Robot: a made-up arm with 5 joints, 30 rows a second.
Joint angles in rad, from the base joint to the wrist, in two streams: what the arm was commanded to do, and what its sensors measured. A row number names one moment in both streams.
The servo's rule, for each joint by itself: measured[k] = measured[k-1] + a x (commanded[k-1-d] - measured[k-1]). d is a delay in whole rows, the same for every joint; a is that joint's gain. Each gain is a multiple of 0.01, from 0.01 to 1. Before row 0 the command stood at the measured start. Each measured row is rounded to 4 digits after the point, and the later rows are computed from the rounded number. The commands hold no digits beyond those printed.
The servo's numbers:
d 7
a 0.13 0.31 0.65 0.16 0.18
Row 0, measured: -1.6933 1.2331 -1.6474 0.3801 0.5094
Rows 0 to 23, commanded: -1.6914 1.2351 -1.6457 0.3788 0.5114; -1.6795 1.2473 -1.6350 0.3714 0.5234; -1.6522 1.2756 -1.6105 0.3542 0.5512; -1.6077 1.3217 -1.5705 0.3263 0.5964; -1.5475 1.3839 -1.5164 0.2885 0.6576; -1.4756 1.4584 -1.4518 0.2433 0.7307; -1.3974 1.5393 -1.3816 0.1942 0.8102; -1.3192 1.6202 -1.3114 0.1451 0.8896; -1.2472 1.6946 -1.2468 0.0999 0.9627; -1.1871 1.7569 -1.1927 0.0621 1.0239; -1.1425 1.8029 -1.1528 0.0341 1.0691; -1.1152 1.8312 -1.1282 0.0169 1.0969; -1.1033 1.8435 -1.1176 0.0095 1.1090; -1.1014 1.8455 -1.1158 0.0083 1.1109; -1.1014 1.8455 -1.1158 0.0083 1.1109; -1.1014 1.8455 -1.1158 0.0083 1.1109; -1.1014 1.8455 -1.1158 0.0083 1.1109; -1.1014 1.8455 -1.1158 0.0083 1.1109; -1.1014 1.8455 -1.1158 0.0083 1.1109; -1.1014 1.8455 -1.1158 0.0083 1.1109; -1.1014 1.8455 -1.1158 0.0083 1.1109; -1.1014 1.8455 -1.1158 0.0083 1.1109; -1.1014 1.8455 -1.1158 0.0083 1.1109; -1.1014 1.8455 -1.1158 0.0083 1.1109
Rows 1 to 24, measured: -1.6933 1.2331 -1.6474 0.3801 0.5094; -1.6933 1.2331 -1.6474 0.3801 0.5094; -1.6933 1.2331 -1.6474 0.3801 0.5094; -1.6933 1.2331 -1.6474 0.3801 0.5094; -1.6933 1.2331 -1.6474 0.3801 0.5094; -1.6933 1.2331 -1.6474 0.3801 0.5094; -1.6933 1.2331 -1.6474 0.3801 0.5094; -1.6931 1.2337 -1.6463 0.3799 0.5098; -1.6913 1.2379 -1.6390 0.3785 0.5122; -1.6862 1.2496 -1.6205 0.3746 0.5192; -1.6760 1.2720 -1.5880 0.3669 0.5331; -1.6593 1.3067 -1.5415 0.3544 0.5555; -1.6354 1.3537 -1.4832 0.3366 0.5870; -1.6045 1.4112 -1.4172 0.3138 0.6272; -1.5674 1.4760 -1.3484 0.2868 0.6744; -1.5258 1.5438 -1.2824 0.2569 0.7263; -1.4818 1.6099 -1.2241 0.2257 0.7799; -1.4377 1.6697 -1.1778 0.1950 0.8320; -1.3958 1.7198 -1.1456 0.1665 0.8797; -1.3578 1.7581 -1.1274 0.1414 0.9210; -1.3245 1.7852 -1.1199 0.1201 0.9552; -1.2955 1.8039 -1.1172 0.1022 0.9832; -1.2703 1.8168 -1.1163 0.0872 1.0062; -1.2483 1.8257 -1.1160 0.0746 1.0250
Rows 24 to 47, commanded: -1.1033 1.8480 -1.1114 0.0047 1.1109; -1.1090 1.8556 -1.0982 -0.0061 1.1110; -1.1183 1.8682 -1.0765 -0.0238 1.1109; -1.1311 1.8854 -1.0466 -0.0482 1.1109; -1.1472 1.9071 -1.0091 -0.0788 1.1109; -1.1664 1.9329 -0.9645 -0.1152 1.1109; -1.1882 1.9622 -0.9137 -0.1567 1.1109; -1.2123 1.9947 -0.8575 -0.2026 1.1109; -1.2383 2.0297 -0.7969 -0.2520 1.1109; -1.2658 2.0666 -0.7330 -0.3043 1.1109; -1.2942 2.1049 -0.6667 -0.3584 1.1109; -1.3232 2.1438 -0.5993 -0.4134 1.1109; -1.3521 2.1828 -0.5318 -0.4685 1.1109; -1.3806 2.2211 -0.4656 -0.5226 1.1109; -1.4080 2.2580 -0.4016 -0.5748 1.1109; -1.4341 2.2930 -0.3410 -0.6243 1.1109; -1.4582 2.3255 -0.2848 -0.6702 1.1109; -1.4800 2.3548 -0.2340 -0.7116 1.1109; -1.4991 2.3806 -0.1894 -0.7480 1.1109; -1.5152 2.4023 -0.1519 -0.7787 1.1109; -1.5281 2.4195 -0.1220 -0.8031 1.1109; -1.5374 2.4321 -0.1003 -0.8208 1.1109; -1.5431 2.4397 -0.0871 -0.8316 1.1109; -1.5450 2.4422 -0.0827 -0.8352 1.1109
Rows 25 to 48, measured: -1.2292 1.8318 -1.1159 0.0640 1.0405; -1.2126 1.8360 -1.1158 0.0551 1.0532; -1.1981 1.8389 -1.1158 0.0476 1.0636; -1.1855 1.8409 -1.1158 0.0413 1.0721; -1.1746 1.8423 -1.1158 0.0360 1.0791; -1.1651 1.8433 -1.1158 0.0316 1.0848; -1.1568 1.8440 -1.1158 0.0279 1.0895; -1.1498 1.8452 -1.1129 0.0242 1.0934; -1.1445 1.8484 -1.1033 0.0194 1.0966; -1.1411 1.8545 -1.0859 0.0125 1.0992; -1.1398 1.8641 -1.0604 0.0028 1.1013; -1.1408 1.8774 -1.0271 -0.0103 1.1030; -1.1441 1.8946 -0.9864 -0.0271 1.1044; -1.1498 1.9156 -0.9391 -0.0478 1.1056; -1.1579 1.9401 -0.8861 -0.0726 1.1066; -1.1684 1.9679 -0.8281 -0.1013 1.1074; -1.1811 1.9985 -0.7663 -0.1338 1.1080; -1.1958 2.0315 -0.7016 -0.1697 1.1085; -1.2124 2.0663 -0.6351 -0.2087 1.1089; -1.2306 2.1024 -0.5680 -0.2503 1.1093; -1.2501 2.1392 -0.5014 -0.2939 1.1096; -1.2706 2.1760 -0.4365 -0.3388 1.1098; -1.2919 2.2123 -0.3744 -0.3845 1.1100; -1.3135 2.2474 -0.3162 -0.4302 1.1102
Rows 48 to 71, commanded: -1.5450 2.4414 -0.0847 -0.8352 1.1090; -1.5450 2.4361 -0.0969 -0.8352 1.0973; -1.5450 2.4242 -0.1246 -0.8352 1.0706; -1.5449 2.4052 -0.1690 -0.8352 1.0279; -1.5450 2.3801 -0.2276 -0.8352 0.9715; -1.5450 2.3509 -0.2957 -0.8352 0.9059; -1.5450 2.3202 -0.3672 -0.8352 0.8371; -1.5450 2.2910 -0.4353 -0.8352 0.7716; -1.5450 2.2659 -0.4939 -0.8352 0.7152; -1.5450 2.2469 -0.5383 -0.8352 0.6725; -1.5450 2.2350 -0.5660 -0.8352 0.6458; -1.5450 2.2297 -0.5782 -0.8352 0.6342; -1.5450 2.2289 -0.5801 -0.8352 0.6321; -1.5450 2.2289 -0.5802 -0.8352 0.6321; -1.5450 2.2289 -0.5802 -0.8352 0.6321; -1.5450 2.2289 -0.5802 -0.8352 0.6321; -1.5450 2.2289 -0.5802 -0.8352 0.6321; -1.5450 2.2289 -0.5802 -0.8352 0.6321; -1.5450 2.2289 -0.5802 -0.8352 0.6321; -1.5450 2.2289 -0.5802 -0.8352 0.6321; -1.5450 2.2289 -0.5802 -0.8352 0.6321; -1.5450 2.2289 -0.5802 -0.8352 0.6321; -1.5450 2.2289 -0.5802 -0.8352 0.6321; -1.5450 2.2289 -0.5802 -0.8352 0.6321
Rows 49 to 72, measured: -1.3351 2.2807 -0.2628 -0.4752 1.1103; -1.3564 2.3117 -0.2151 -0.5188 1.1104; -1.3770 2.3398 -0.1740 -0.5604 1.1105; -1.3966 2.3645 -0.1402 -0.5992 1.1106; -1.4149 2.3855 -0.1143 -0.6347 1.1107; -1.4316 2.4023 -0.0966 -0.6662 1.1107; -1.4463 2.4147 -0.0876 -0.6932 1.1107; -1.4591 2.4230 -0.0857 -0.7159 1.1104; -1.4703 2.4271 -0.0930 -0.7350 1.1080; -1.4800 2.4262 -0.1135 -0.7510 1.1013; -1.4884 2.4197 -0.1496 -0.7645 1.0881; -1.4958 2.4074 -0.2003 -0.7758 1.0671; -1.5022 2.3899 -0.2623 -0.7853 1.0381; -1.5078 2.3683 -0.3305 -0.7933 1.0019; -1.5126 2.3443 -0.3986 -0.8000 0.9604; -1.5168 2.3200 -0.4605 -0.8056 0.9163; -1.5205 2.2973 -0.5111 -0.8103 0.8724; -1.5237 2.2780 -0.5468 -0.8143 0.8316; -1.5265 2.2630 -0.5672 -0.8176 0.7961; -1.5289 2.2524 -0.5756 -0.8204 0.7666; -1.5310 2.2451 -0.5786 -0.8228 0.7424; -1.5328 2.2401 -0.5796 -0.8248 0.7225; -1.5344 2.2366 -0.5800 -0.8265 0.7062; -1.5358 2.2342 -0.5801 -0.8279 0.6929
